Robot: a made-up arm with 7 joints. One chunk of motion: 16 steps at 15 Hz.
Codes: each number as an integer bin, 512 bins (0 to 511) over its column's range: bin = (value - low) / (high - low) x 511, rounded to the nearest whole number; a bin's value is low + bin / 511 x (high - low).
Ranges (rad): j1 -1.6..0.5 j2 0..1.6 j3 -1.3..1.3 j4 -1.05..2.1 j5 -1.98..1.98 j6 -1.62..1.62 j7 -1.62..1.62
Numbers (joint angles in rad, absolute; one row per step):
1: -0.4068 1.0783 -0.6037 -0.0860 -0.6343 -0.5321 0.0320
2: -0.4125 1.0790 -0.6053 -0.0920 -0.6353 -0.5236 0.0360
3: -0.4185 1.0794 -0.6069 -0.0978 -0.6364 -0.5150 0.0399
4: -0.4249 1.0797 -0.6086 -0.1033 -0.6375 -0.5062 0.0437
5: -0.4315 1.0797 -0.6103 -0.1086 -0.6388 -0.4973 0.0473
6: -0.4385 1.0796 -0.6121 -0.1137 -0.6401 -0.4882 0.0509
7: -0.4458 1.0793 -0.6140 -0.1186 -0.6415 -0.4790 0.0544
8: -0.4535 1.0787 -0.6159 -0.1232 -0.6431 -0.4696 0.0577
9: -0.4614 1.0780 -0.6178 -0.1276 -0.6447 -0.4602 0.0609
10: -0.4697 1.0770 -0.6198 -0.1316 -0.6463 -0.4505 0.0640
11: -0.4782 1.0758 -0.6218 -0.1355 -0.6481 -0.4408 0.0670
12: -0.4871 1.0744 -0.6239 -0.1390 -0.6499 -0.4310 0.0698
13: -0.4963 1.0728 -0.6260 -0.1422 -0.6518 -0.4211 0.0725
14: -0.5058 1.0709 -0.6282 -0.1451 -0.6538 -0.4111 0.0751
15: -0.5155 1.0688 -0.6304 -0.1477 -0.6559 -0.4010 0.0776
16: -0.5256 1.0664 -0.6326 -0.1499 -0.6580 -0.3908 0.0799
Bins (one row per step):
1: 290 344 137 156 174 172 261
2: 289 345 137 155 174 173 261
3: 287 345 136 154 173 174 262
4: 286 345 136 154 173 176 262
5: 284 345 136 153 173 177 263
6: 283 345 135 152 173 179 264
7: 281 345 135 151 173 180 264
8: 279 345 134 150 173 181 265
9: 277 344 134 150 172 183 265
10: 275 344 134 149 172 184 266
11: 273 344 133 148 172 186 266
12: 271 343 133 148 172 188 267
13: 269 343 132 147 171 189 267
14: 266 342 132 147 171 191 267
15: 264 341 132 146 171 192 268
16: 261 341 131 146 171 194 268

